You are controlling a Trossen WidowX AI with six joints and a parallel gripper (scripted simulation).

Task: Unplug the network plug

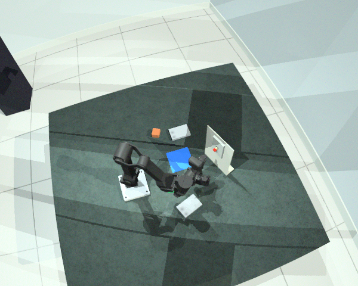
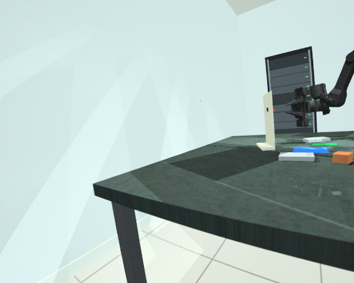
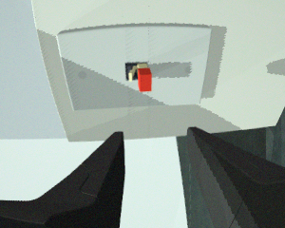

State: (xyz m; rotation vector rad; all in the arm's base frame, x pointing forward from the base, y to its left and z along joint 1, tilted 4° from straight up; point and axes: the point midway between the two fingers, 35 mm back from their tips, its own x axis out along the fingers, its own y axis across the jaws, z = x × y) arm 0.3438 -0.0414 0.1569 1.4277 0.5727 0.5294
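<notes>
The red plug is 6 cm ahead of my gripper tip and 3 cm to the left of it. The rest, counted from my gripper tip: green square 18 cm below, 15 cm behind, 4 cm to the right; blue marked square 18 cm below, 10 cm to the left, 10 cm behind; white upright panel 8 cm ahead, 6 cm below, 4 cm to the left.
</notes>
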